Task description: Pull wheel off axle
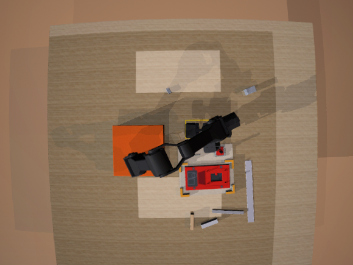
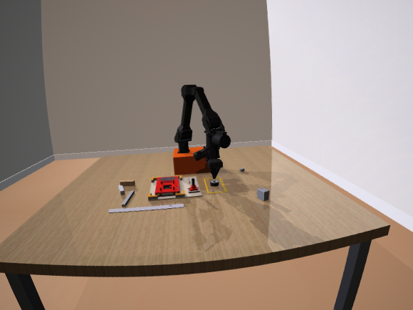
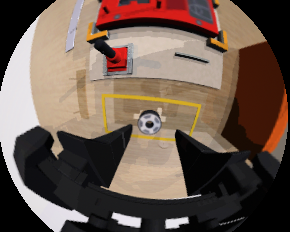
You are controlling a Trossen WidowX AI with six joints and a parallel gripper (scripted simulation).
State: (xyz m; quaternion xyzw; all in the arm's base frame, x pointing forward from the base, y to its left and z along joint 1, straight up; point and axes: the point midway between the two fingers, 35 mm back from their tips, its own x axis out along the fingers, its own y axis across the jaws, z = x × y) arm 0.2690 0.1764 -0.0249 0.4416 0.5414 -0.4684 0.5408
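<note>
The grey wheel is 1 cm ahead of my gripper tip and 3 cm below it.
</note>
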